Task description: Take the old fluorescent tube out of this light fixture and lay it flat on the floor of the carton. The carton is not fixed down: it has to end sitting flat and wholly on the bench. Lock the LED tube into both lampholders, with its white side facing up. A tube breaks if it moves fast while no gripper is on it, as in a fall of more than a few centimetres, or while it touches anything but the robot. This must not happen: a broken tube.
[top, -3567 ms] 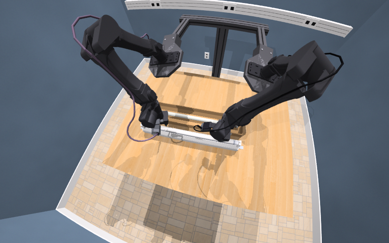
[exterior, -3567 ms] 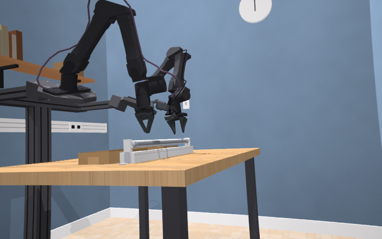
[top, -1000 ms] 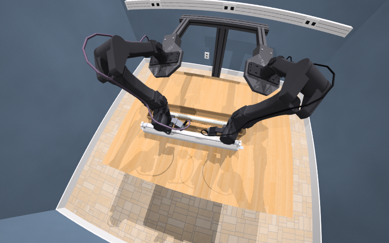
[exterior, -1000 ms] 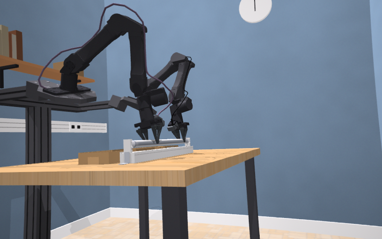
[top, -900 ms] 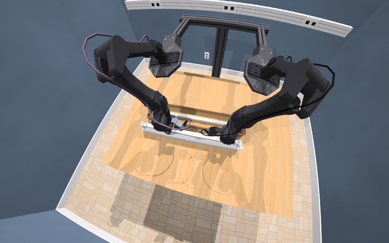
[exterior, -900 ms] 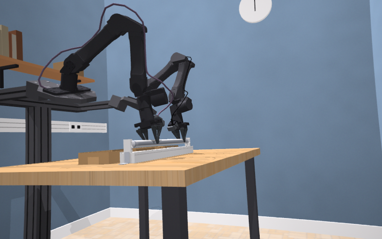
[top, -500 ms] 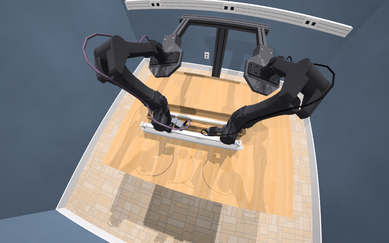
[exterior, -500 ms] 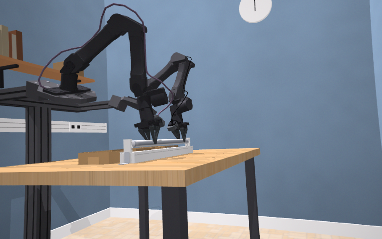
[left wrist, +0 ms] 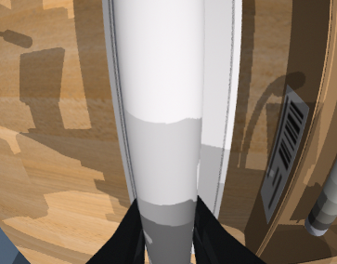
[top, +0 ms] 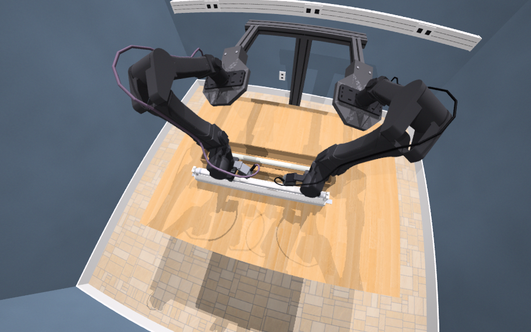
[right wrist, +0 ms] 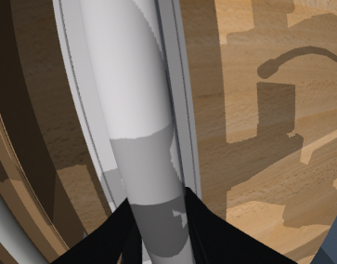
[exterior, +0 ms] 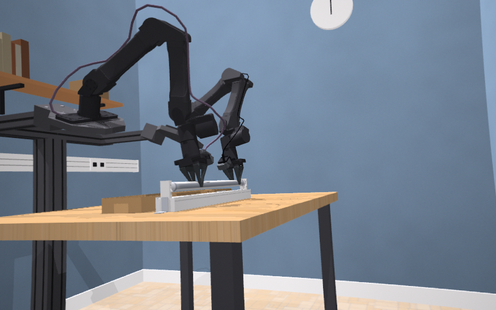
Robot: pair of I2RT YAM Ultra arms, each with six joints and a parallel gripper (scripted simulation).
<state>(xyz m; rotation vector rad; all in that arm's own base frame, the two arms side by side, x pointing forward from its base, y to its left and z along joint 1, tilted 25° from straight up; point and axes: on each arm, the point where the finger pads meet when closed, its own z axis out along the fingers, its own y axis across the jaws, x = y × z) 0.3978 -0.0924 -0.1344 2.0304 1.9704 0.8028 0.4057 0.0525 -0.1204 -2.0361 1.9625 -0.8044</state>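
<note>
My right gripper is now 12 cm to the right of the light fixture and 1 cm above it. Also, from my right hand: LED tube (12 cm to the left); then brown carton (14 cm behind, 12 cm to the left, 4 cm below); then old fluorescent tube (14 cm behind, 12 cm to the left, 5 cm below).
</note>
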